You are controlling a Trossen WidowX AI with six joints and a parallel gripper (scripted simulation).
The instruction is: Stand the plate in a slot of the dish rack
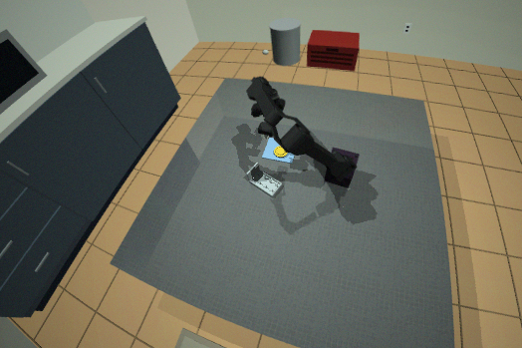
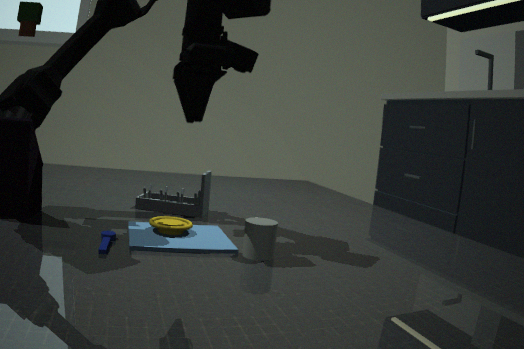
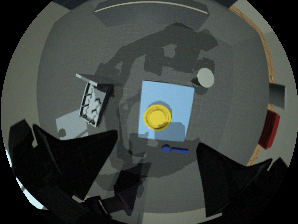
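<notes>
My gripper tip is 2 cm past the yellow plate and 16 cm above it. Round my gripper tip: cup: 8 cm ahead, 10 cm to the right, 15 cm below; light blue mat: 1 cm behind, 2 cm to the right, 17 cm below; blue spoon: 12 cm behind, 6 cm to the right, 17 cm below.
</notes>
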